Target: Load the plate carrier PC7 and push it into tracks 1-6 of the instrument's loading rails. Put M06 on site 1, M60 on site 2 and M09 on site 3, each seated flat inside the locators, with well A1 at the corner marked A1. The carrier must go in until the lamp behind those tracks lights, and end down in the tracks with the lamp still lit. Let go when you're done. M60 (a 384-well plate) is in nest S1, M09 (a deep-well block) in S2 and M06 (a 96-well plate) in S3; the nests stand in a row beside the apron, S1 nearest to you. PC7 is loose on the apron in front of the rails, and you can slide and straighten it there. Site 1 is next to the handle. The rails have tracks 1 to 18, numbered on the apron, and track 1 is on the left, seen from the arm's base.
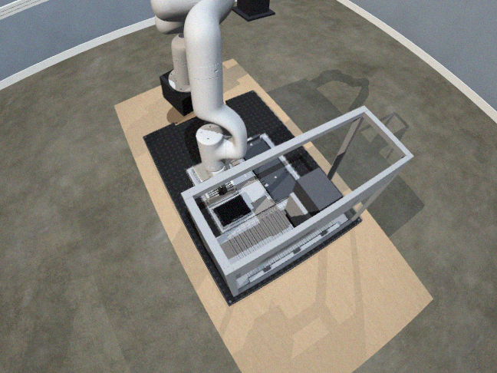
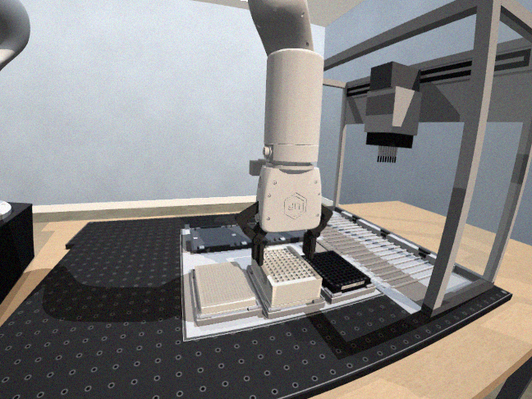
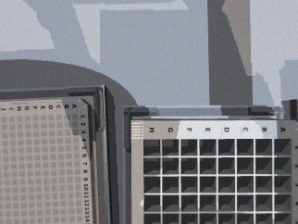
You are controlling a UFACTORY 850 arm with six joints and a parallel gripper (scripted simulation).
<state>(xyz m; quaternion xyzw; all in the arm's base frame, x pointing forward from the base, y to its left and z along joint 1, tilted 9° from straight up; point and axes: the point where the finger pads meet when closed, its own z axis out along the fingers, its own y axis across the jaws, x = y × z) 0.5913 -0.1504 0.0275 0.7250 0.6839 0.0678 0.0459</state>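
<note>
My hand is 40 mm above the white 96-well plate. The rest, counted from my hand: black 96-well plate M06: 110 mm ahead, 50 mm below; then nest S1: 110 mm behind, 20 mm to the left, 70 mm below; then nest S2: 70 mm below.
</note>
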